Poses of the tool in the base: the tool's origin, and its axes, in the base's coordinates. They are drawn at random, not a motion.
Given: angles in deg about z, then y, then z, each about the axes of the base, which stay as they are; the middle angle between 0 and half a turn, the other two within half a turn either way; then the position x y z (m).
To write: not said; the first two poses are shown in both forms.
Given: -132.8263 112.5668 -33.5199 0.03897 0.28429 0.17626
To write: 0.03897 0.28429 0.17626 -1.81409 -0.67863 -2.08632
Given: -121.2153 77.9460 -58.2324 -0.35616 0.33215 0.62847
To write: -0.35616 0.33215 0.62847 -2.71302 -0.53150 -1.32611
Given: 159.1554 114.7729 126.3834 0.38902 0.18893 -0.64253
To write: 0.38902 0.18893 -0.64253 2.94339 -1.01323 2.48475
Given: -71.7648 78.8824 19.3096 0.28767 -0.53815 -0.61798
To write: 0.28767 -0.53815 -0.61798 -1.17034 0.31209 -1.36677
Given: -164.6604 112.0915 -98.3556 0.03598 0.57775 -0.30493
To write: 0.03598 0.57775 -0.30493 -2.34681 -1.10525 -2.56398
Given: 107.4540 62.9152 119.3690 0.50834 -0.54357 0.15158
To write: 0.50834 -0.54357 0.15158 -2.48682 -0.27033 1.07871
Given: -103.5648 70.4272 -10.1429 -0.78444 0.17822 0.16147
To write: -0.78444 0.17822 0.16147 -1.82848 -0.22283 -1.22016
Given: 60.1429 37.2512 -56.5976 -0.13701 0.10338 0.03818
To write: -0.13701 0.10338 0.03818 0.15439 0.30610 0.58304
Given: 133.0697 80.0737 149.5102 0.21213 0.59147 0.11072
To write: 0.21213 0.59147 0.11072 -1.94318 -0.73780 1.33567
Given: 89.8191 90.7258 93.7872 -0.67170 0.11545 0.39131
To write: -0.67170 0.11545 0.39131 -3.07545 0.00316 1.58346
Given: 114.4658 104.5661 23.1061 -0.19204 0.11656 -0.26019
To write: -0.19204 0.11656 -0.26019 1.86014 -0.41243 1.84888
